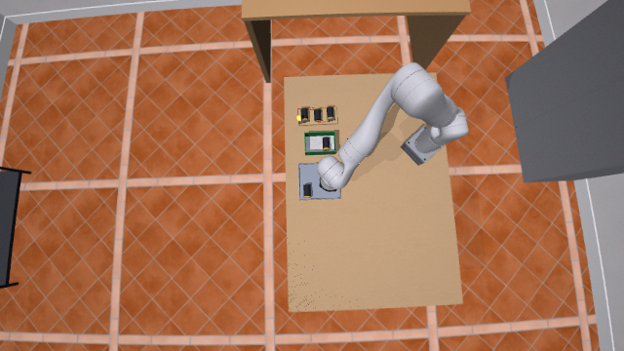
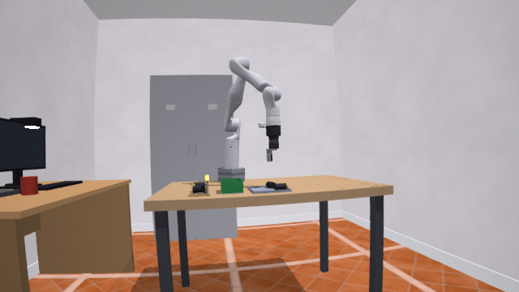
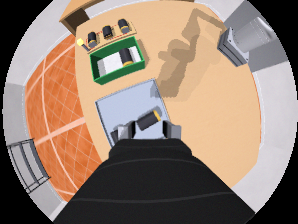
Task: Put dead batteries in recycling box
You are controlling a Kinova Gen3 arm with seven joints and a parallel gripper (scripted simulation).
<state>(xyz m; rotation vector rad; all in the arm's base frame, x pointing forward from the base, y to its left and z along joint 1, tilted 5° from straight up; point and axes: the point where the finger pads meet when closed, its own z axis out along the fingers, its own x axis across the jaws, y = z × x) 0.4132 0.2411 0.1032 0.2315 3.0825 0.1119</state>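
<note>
My gripper is now 50 mm short of the grey tray, 10 mm to the left of it and 150 mm above it. Round my hand: green recycling box: 70 mm ahead, 190 mm to the right, 140 mm below.
</note>
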